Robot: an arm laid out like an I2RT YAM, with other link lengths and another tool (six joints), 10 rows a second.
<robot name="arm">
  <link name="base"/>
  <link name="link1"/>
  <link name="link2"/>
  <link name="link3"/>
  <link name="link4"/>
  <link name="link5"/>
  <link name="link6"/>
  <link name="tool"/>
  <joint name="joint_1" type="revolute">
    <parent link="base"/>
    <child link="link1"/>
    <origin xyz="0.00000 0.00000 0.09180"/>
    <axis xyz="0 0 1"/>
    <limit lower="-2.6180" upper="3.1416"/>
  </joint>
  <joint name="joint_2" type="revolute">
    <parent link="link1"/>
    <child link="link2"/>
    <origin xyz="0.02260 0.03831 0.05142"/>
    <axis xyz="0 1 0"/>
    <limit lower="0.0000" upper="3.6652"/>
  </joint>
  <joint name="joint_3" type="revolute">
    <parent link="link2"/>
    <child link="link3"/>
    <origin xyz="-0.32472 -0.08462 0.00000"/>
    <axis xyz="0 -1 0"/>
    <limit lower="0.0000" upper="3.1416"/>
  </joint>
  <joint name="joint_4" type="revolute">
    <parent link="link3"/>
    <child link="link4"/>
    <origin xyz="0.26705 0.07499 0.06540"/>
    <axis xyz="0 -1 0"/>
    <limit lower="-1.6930" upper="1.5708"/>
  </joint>
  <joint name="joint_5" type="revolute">
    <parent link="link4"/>
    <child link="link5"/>
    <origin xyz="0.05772 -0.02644 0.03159"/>
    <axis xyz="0 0 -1"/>
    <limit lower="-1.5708" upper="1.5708"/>
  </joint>
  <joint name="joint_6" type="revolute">
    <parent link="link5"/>
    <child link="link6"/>
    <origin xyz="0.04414 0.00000 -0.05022"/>
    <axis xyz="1 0 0"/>
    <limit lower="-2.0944" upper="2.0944"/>
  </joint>
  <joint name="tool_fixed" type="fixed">
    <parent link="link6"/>
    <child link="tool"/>
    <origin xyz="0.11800 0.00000 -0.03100" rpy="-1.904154 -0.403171 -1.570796"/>
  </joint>
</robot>
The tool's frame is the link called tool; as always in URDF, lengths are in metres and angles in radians.
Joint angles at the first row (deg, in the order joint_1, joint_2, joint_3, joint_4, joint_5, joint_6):
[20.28 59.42 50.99 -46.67 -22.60 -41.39]
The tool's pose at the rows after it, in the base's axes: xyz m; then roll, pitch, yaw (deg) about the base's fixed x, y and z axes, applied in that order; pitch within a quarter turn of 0, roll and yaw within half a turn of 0:
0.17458, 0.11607, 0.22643, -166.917, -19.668, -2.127
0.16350, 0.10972, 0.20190, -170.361, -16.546, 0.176
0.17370, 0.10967, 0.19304, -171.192, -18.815, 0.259
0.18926, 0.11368, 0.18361, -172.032, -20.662, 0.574
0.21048, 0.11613, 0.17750, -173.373, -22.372, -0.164
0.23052, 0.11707, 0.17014, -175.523, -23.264, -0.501
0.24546, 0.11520, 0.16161, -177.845, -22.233, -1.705
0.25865, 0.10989, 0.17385, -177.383, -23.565, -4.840
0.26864, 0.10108, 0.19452, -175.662, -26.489, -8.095
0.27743, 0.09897, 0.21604, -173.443, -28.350, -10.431
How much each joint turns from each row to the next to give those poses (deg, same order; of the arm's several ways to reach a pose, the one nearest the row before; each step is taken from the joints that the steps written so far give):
[1.51 -0.45 -3.35 -1.14 0.80 -1.23]
[0.71 0.79 -3.51 -0.36 1.32 -1.41]
[0.18 0.70 -1.76 4.12 1.58 -0.44]
[0.52 2.54 -1.06 4.91 1.49 -0.26]
[0.00 3.61 0.35 4.40 2.19 0.17]
[0.00 4.13 0.87 3.26 2.47 -0.09]
[-0.35 4.22 1.41 1.15 2.20 0.79]
[-1.66 0.28 2.46 -0.61 0.79 1.05]
[-2.37 -1.94 2.11 -0.70 0.00 0.18]
[-1.41 -0.87 3.07 -1.31 -0.78 0.44]

